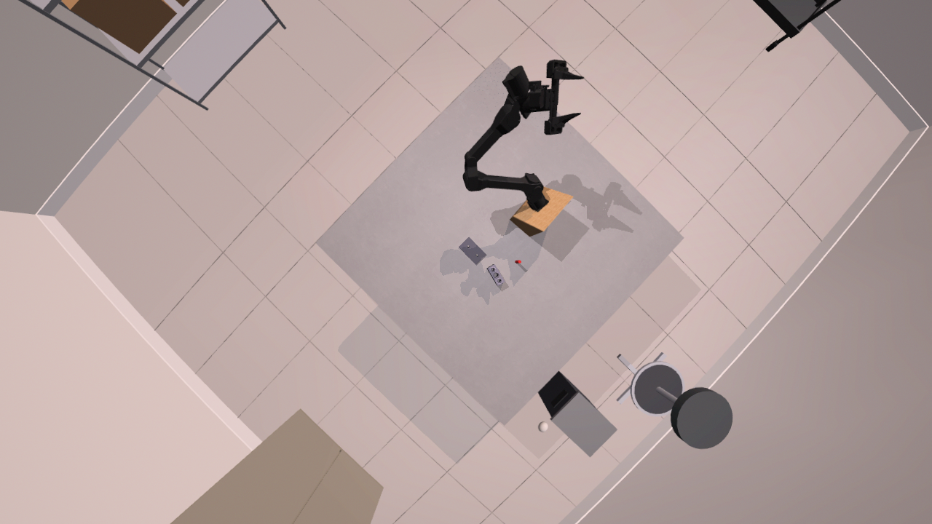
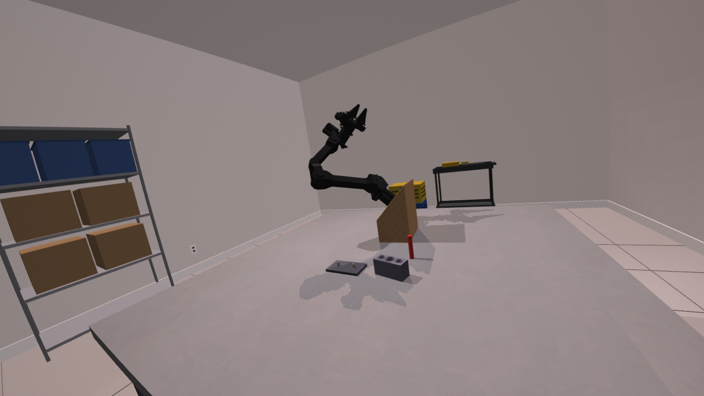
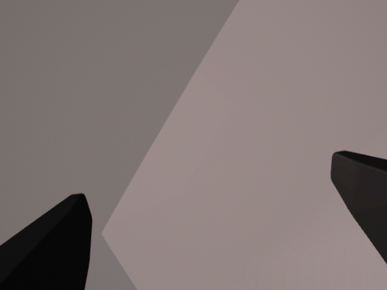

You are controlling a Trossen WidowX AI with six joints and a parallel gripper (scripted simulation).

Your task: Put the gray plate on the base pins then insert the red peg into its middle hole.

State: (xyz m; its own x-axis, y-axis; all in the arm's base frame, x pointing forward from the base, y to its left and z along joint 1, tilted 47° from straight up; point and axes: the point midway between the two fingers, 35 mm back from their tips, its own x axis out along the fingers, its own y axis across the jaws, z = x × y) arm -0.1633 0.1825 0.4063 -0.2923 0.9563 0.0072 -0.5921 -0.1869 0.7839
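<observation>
Right now the gray plate is 470 mm ahead of my gripper tip, 250 mm to the left of it and 560 mm below it. The rest, counted from my gripper tip: red peg 350 mm ahead, 280 mm to the left, 560 mm below; then base 470 mm ahead, 90 mm to the left, 590 mm below.
</observation>
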